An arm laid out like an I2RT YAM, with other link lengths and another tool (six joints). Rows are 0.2 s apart.
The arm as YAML. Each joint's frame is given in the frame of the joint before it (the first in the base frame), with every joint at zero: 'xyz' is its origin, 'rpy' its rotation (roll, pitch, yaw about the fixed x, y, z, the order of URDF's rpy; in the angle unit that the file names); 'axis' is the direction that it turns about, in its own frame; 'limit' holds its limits. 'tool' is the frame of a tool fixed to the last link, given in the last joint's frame.
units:
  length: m
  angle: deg
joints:
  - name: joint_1
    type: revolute
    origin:
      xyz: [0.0, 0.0, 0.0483]
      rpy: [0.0, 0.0, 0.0]
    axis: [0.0, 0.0, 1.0]
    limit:
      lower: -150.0
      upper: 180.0
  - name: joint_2
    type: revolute
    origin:
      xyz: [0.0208, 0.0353, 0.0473]
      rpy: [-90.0, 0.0, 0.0]
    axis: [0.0, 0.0, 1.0]
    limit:
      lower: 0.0
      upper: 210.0
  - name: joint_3
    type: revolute
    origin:
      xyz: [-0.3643, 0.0, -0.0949]
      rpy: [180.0, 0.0, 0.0]
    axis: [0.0, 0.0, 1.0]
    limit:
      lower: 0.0
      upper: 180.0
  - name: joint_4
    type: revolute
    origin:
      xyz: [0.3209, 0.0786, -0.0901]
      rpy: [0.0, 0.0, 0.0]
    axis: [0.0, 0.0, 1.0]
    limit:
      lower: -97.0
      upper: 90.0
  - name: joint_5
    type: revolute
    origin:
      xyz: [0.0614, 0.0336, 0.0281]
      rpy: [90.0, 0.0, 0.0]
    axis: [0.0, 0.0, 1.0]
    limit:
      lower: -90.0
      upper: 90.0
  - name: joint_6
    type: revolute
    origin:
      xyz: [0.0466, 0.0, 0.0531]
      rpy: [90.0, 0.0, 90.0]
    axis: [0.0, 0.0, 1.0]
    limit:
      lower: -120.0
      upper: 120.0
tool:
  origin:
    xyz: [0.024, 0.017, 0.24]
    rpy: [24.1, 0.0, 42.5]
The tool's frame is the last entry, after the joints.
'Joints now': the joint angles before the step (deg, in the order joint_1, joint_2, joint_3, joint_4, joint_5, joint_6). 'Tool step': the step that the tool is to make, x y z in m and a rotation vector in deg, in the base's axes. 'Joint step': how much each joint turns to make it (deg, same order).
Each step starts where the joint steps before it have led.
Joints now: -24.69, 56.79, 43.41, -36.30, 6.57, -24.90
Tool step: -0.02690, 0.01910, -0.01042, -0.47, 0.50, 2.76
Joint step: -0.03, -6.62, -4.06, -2.56, -1.32, -2.56
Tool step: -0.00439, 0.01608, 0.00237, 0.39, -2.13, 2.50
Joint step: 0.02, -4.29, -1.66, -0.79, -2.57, -1.05
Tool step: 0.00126, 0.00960, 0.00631, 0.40, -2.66, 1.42
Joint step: -0.49, -2.92, -0.85, 0.19, -2.39, -0.38
